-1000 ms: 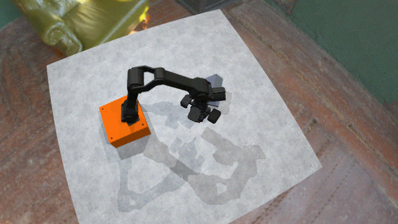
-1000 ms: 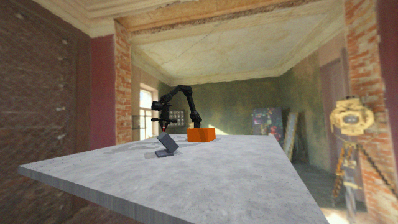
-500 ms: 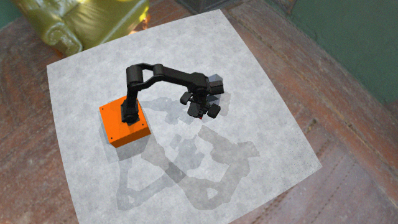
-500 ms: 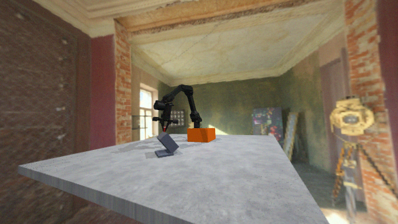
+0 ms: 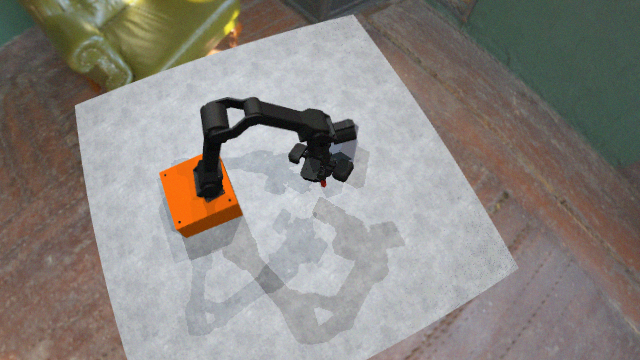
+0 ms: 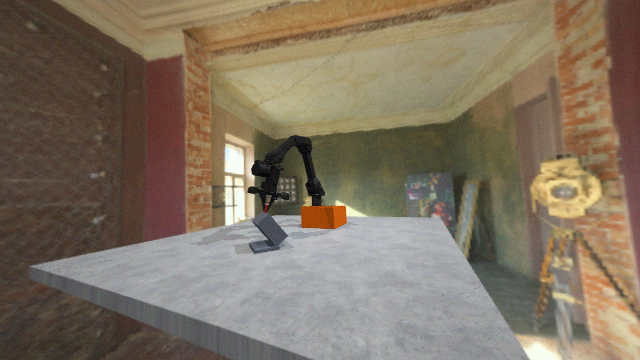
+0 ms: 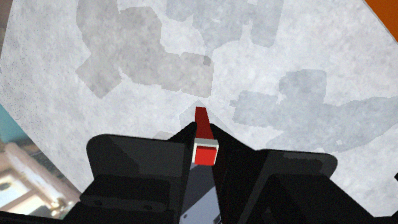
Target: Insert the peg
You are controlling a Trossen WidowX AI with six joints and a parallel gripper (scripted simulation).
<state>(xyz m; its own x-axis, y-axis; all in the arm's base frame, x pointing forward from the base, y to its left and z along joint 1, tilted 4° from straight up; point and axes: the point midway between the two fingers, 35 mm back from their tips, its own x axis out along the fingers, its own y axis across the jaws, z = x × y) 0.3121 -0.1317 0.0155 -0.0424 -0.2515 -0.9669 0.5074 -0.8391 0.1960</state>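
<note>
Now: gripper tip 13 cm short of the grey sloped panel, 10 cm to the right of it and 5 cm above it. Round my gripper tip: red square peg: 2 cm above.
</note>
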